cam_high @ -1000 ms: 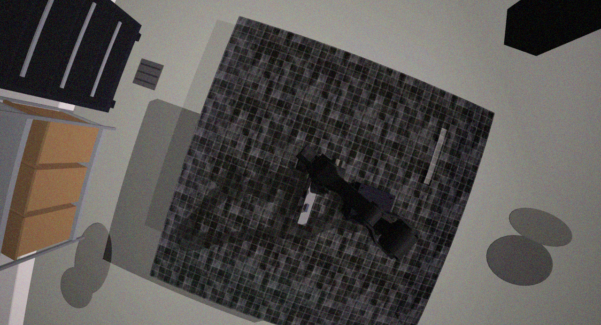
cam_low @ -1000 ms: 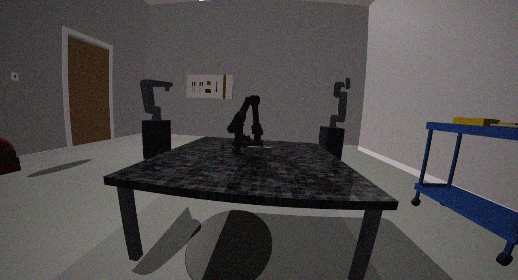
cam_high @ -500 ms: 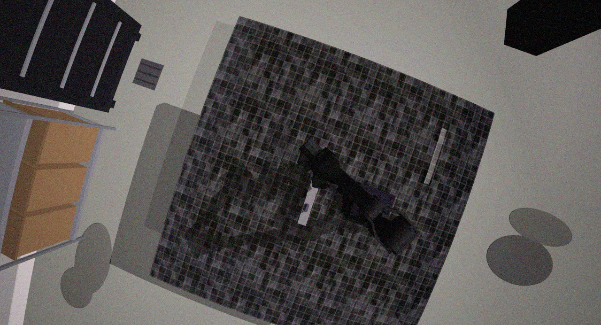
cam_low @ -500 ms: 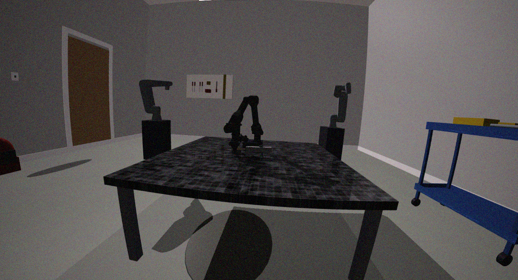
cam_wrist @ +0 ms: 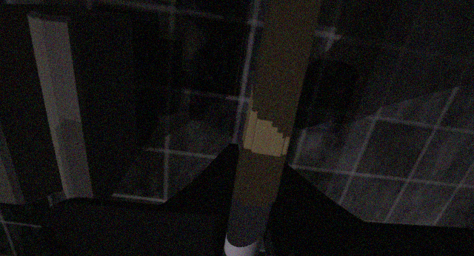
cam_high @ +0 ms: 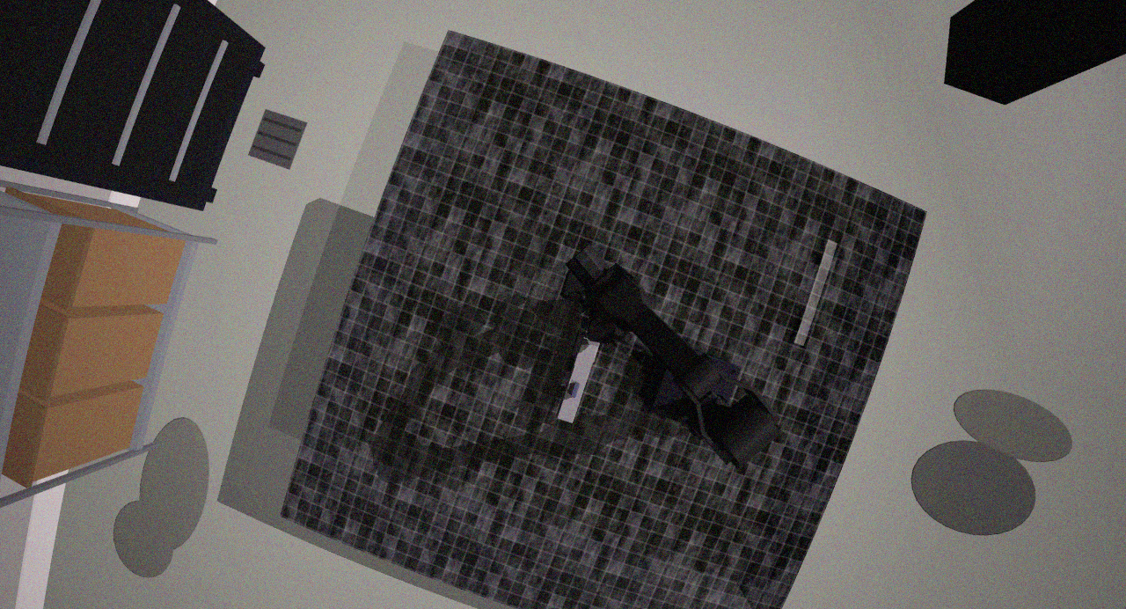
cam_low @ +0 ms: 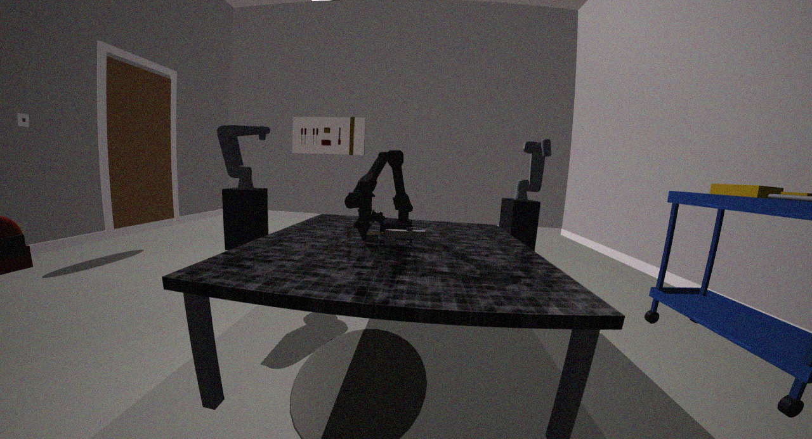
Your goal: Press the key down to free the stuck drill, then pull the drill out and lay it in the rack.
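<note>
Right now the drill is 40 mm to the left of my gripper tip and 40 mm above it. Round my gripper tip: dark grey block (180 mm to the left, 30 mm above, 20 mm ahead).
</note>
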